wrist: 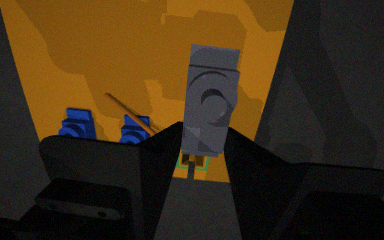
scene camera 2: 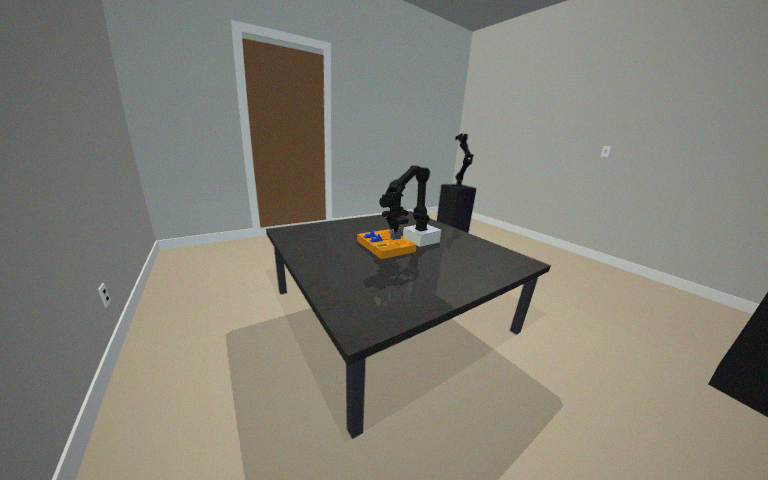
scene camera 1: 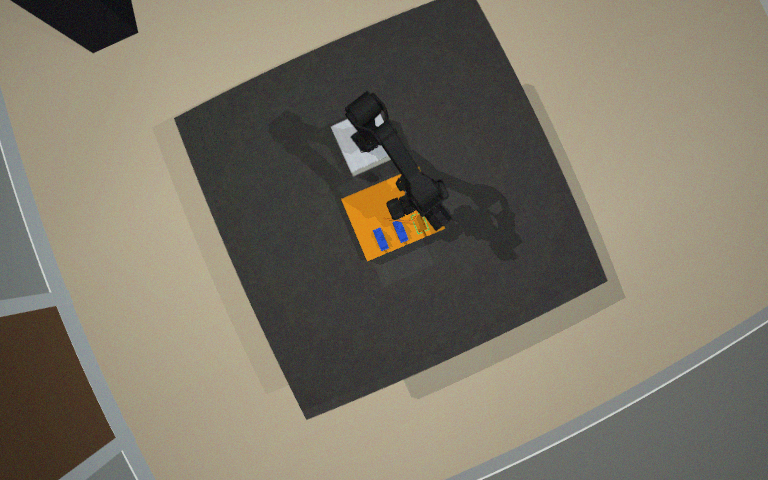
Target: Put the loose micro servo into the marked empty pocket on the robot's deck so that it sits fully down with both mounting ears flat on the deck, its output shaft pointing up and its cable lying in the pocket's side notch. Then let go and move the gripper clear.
Note:
The pictures show: the gripper, a grey micro servo and an orange deck.

